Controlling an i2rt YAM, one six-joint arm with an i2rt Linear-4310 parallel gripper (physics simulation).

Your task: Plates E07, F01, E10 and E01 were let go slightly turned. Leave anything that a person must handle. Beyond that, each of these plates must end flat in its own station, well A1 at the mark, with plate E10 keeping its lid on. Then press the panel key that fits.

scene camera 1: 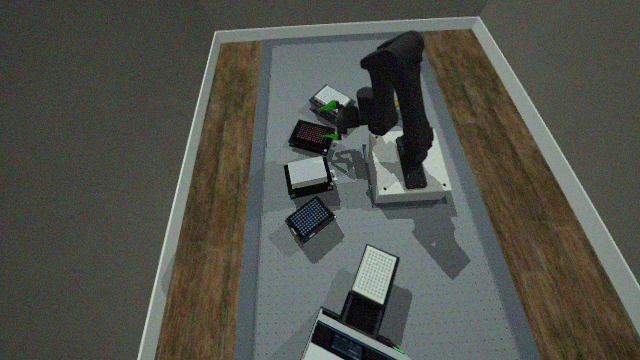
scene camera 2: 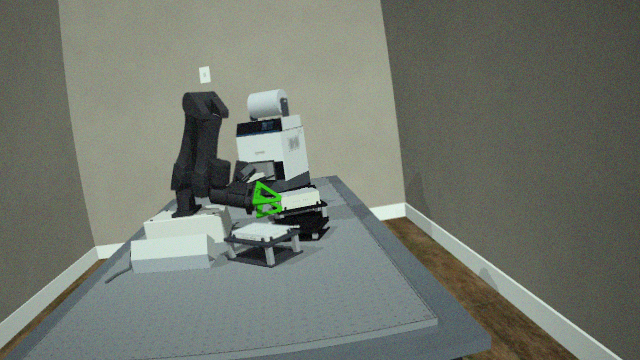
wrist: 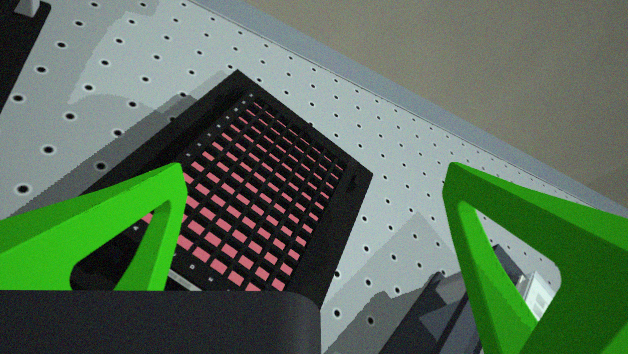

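Observation:
My gripper (scene camera 1: 322, 122) (scene camera 2: 279, 204) (wrist: 314, 177) is open, with its green fingers over and beside the pink-welled plate. That black plate (scene camera 1: 311, 133) (wrist: 245, 200) sits on a black station; in the wrist view the left finger overlaps it. A white plate (scene camera 1: 331, 95) (scene camera 2: 262, 231) lies on a raised station near the far end. A tall white plate or block (scene camera 1: 308, 171) (scene camera 2: 300, 199) sits on another station. A black plate with blue wells (scene camera 1: 310, 217) lies on a station turned diagonally. A white plate (scene camera 1: 376, 274) is on the instrument's tray. Plate labels are unreadable.
The instrument (scene camera 2: 265, 147) has a dark panel (scene camera 1: 347, 346) (scene camera 2: 267, 126) and a white roll (scene camera 2: 265, 104) on top. The arm stands on a white base (scene camera 1: 385, 175). A pale box (scene camera 2: 170, 252) with a cable stands beside the base. Part of a dark station shows at lower right in the wrist view.

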